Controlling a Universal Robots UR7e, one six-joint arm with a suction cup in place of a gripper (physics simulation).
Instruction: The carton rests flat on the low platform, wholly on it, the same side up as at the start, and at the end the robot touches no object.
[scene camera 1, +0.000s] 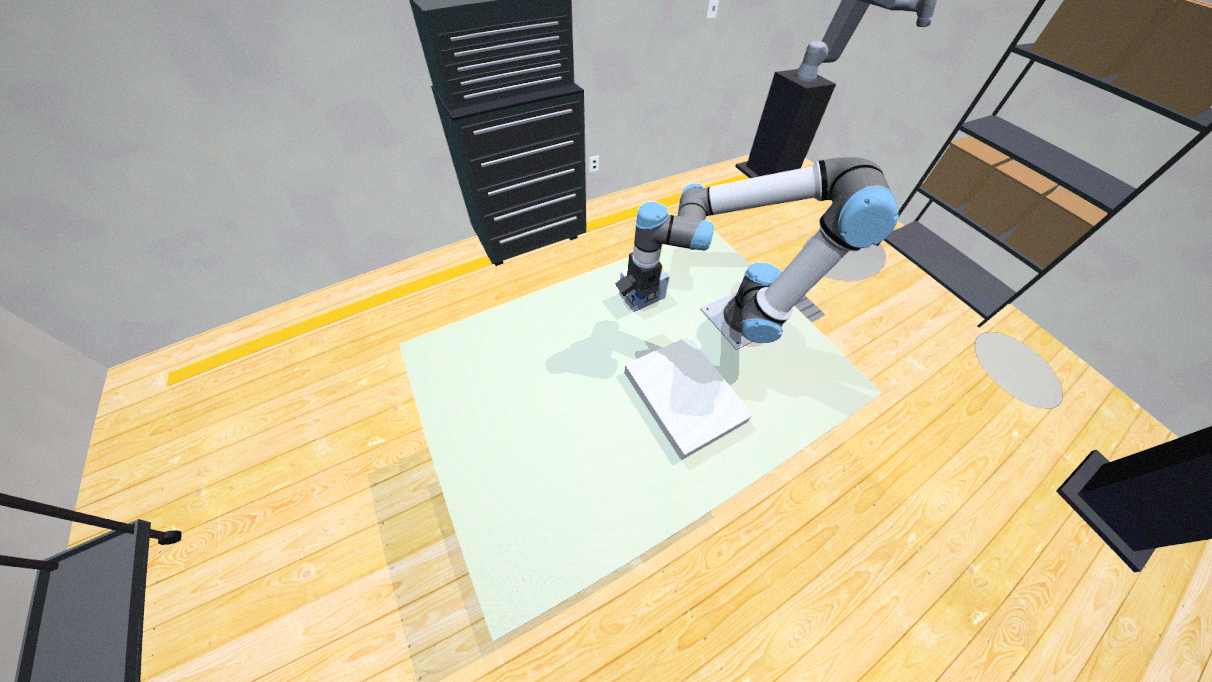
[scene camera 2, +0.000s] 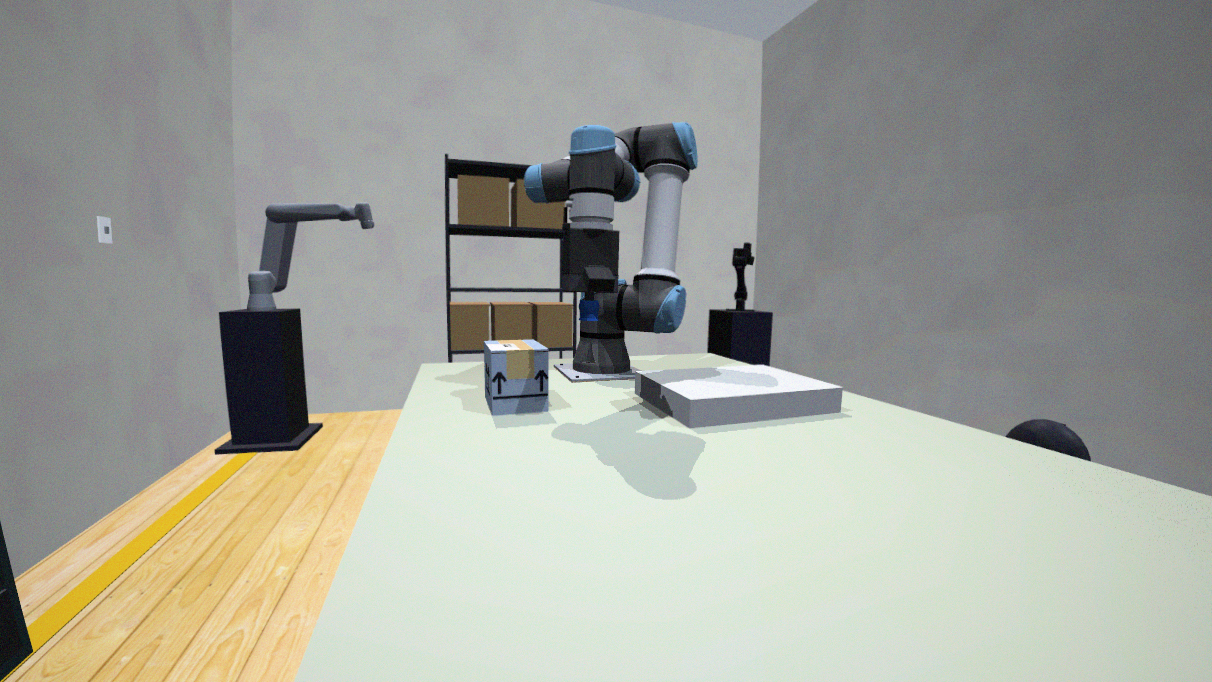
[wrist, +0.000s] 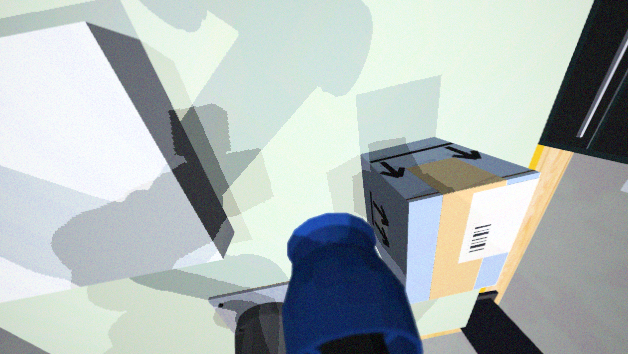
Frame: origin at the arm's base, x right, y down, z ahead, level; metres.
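Seen in the pictures: hand at its tool point: (scene camera 2: 588, 319) (wrist: 331, 249); arm's base at its link origin: (scene camera 2: 601, 368) (wrist: 275, 323).
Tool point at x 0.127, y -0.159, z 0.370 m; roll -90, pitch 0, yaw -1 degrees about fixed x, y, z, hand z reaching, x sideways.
Note:
Pixels of each thing's top centre, then the offset from my tool point to it.
- carton at its top centre: (wrist: 460, 251) (scene camera 2: 514, 344) (scene camera 1: 645, 273) dz -0.091, dx +0.120, dy +0.053 m
- low platform at its top centre: (wrist: 13, 207) (scene camera 2: 733, 378) (scene camera 1: 687, 389) dz -0.006, dx -0.295, dy +0.118 m
The carton (scene camera 1: 663, 283) (scene camera 2: 516, 385) (wrist: 420, 250) is a blue-grey box with tan tape and a white barcode label on top. It stands upright on the pale green table top, its side arrows pointing up, apart from the platform. The low platform (scene camera 1: 665, 385) (scene camera 2: 762, 408) (wrist: 75, 100) is a flat pale grey slab, to the right of the carton in scene view 2. My gripper (scene camera 1: 639, 297) (scene camera 2: 589, 312) (wrist: 332, 231), a blue suction cup, is open and holds nothing. In scene view 2 it hangs higher than the carton's top and to its right. In scene view 1 the tool hides much of the carton.
The arm's base plate (scene camera 1: 718, 320) (scene camera 2: 566, 373) is near the carton and platform. A dark drawer cabinet (scene camera 1: 525, 169) stands beyond the table's edge. A shelf rack (scene camera 1: 1093, 76) (scene camera 2: 448, 254) with brown boxes and black pedestals (scene camera 1: 788, 122) (scene camera 2: 264, 373) holding other arms stand around.

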